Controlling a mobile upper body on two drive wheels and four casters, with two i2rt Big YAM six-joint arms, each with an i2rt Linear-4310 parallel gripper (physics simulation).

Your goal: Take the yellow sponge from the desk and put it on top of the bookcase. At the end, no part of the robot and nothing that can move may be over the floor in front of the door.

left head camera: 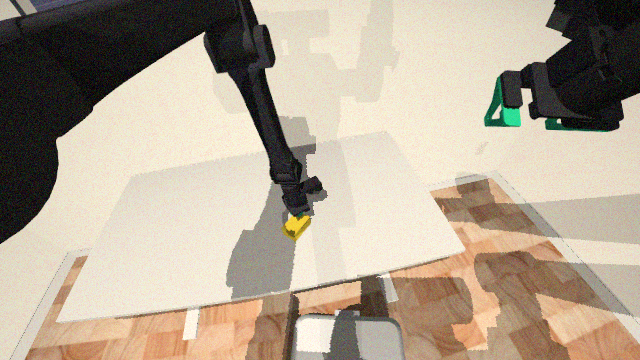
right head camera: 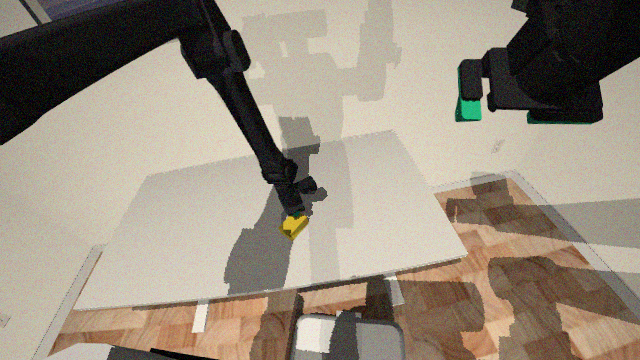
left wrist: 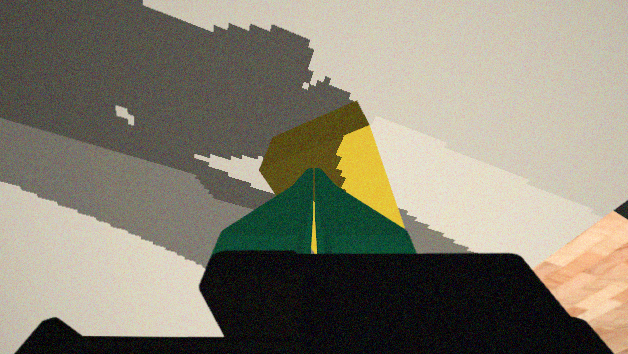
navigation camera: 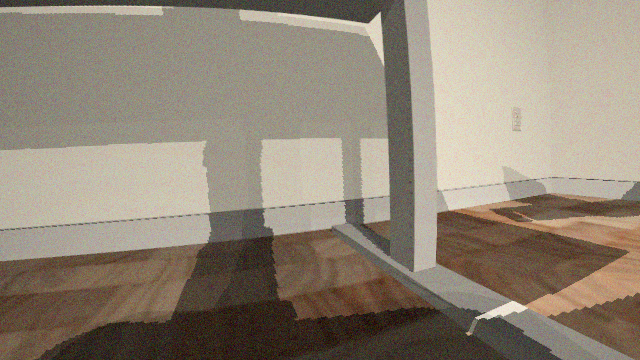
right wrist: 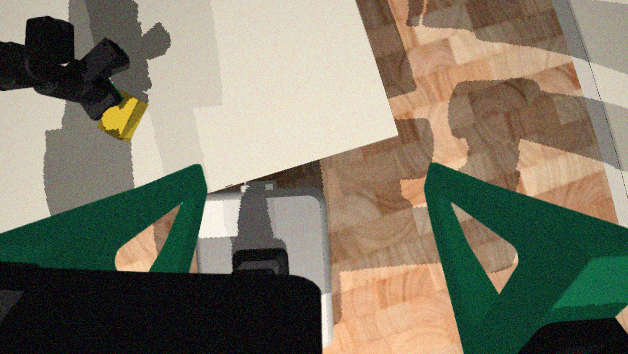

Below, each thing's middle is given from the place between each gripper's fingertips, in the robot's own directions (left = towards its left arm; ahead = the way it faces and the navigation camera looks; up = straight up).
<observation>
Right now my left hand is 30 mm past the yellow sponge (left wrist: pixel 341 143), 10 mm to the right of it and 20 mm above it.
The yellow sponge is 16 cm ahead of my right hand, 44 cm to the left of it and 56 cm below it.
</observation>
